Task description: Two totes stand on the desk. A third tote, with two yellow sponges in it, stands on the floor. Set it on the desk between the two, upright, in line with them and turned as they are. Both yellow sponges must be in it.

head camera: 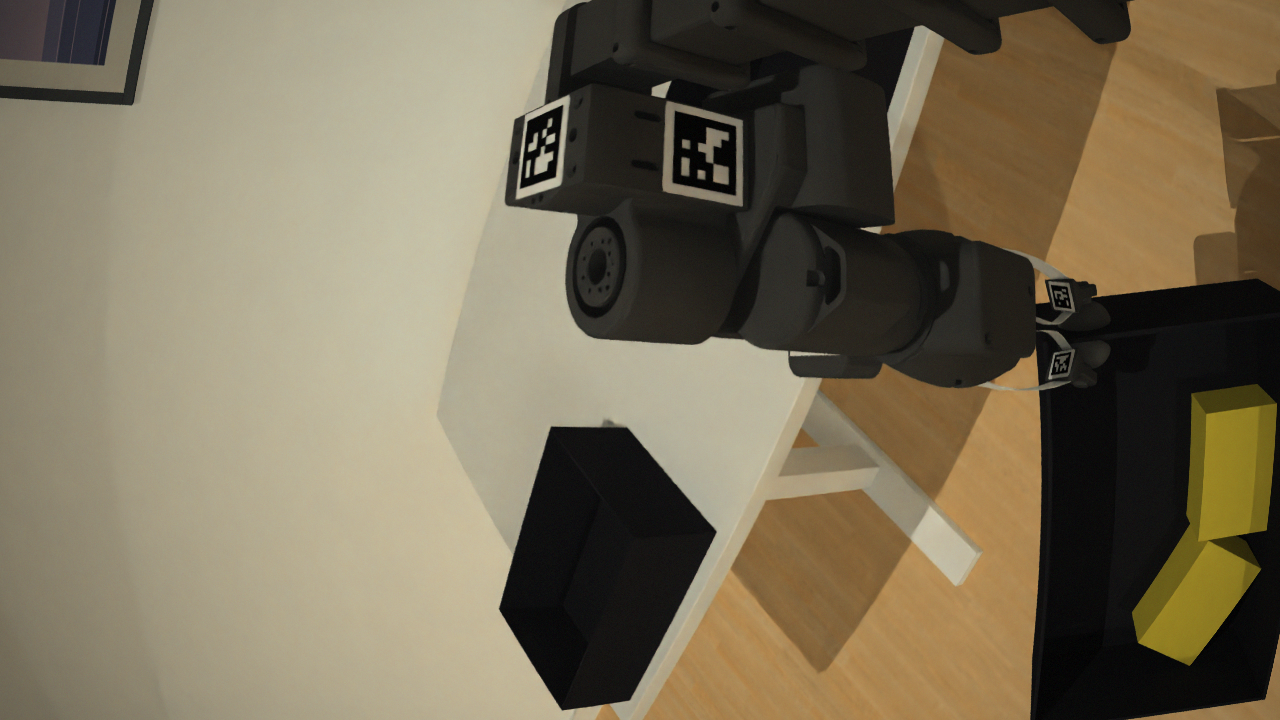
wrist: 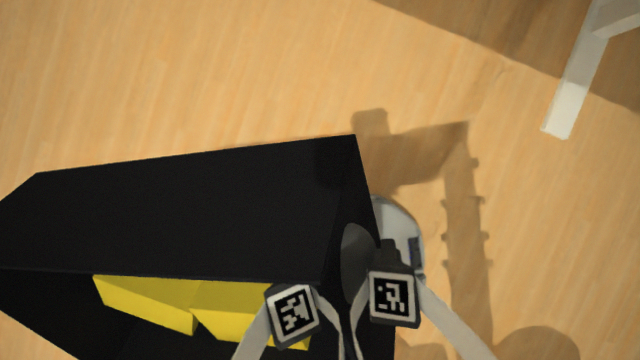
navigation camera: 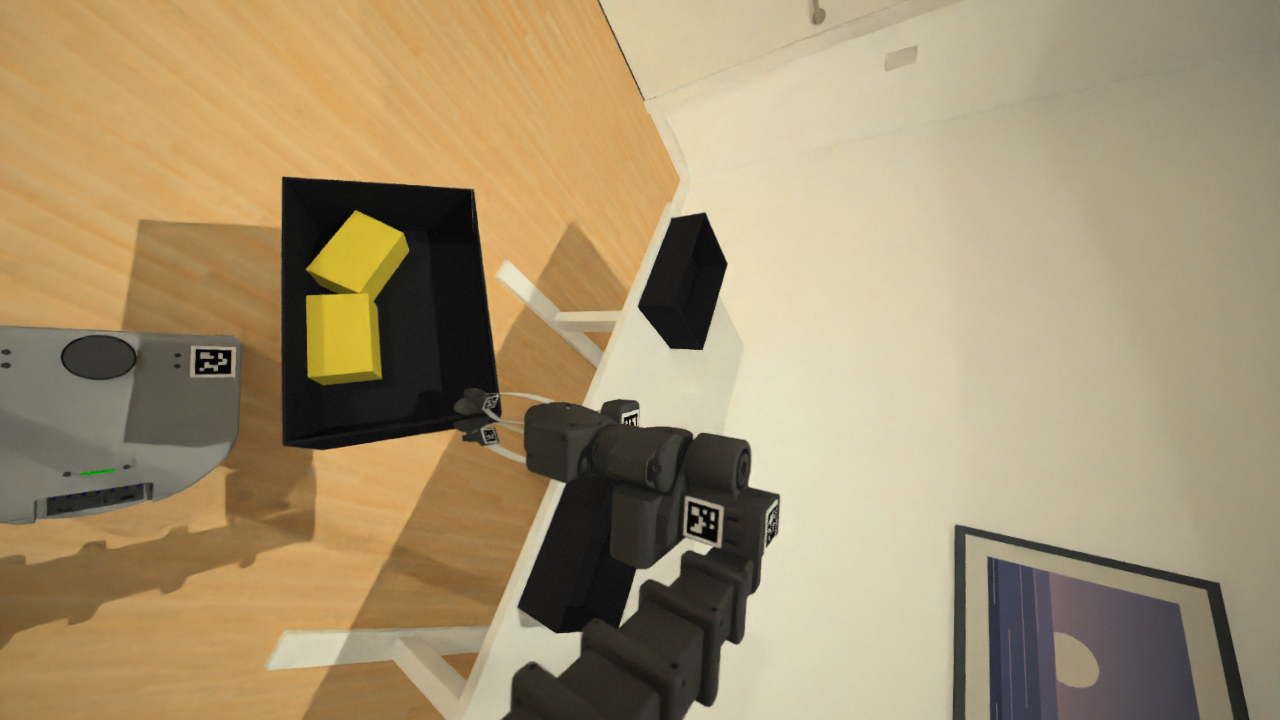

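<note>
My gripper is shut on one end wall of a black tote, near a corner, and holds it raised off the floor, beside the desk's front edge and roughly upright. One yellow sponge and another yellow sponge lie in it, touching. On the white desk stand one black tote and a second black tote, partly hidden by my arm.
My base is on the far side of the held tote from the desk. White desk legs stick out over the wooden floor. A wall with a framed picture stands behind the desk.
</note>
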